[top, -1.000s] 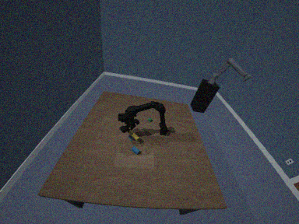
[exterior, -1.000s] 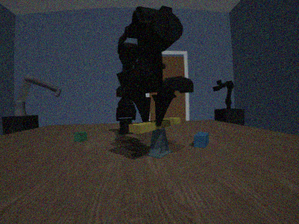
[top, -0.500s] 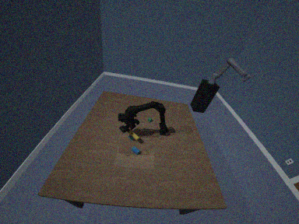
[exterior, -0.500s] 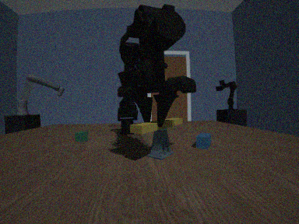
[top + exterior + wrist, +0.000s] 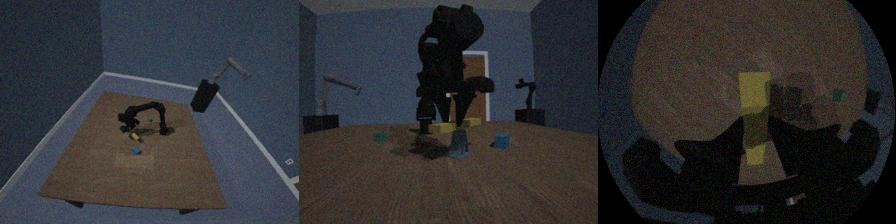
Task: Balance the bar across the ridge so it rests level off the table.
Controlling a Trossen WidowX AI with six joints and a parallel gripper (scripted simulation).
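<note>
Right now my gripper tip is 20 mm past the yellow bar and 20 mm to the right of it. Also, from my gripper tip: blue cube: 80 mm behind, 160 mm to the left, 60 mm below; dark green block: 200 mm behind, 260 mm to the right, 60 mm below.
</note>
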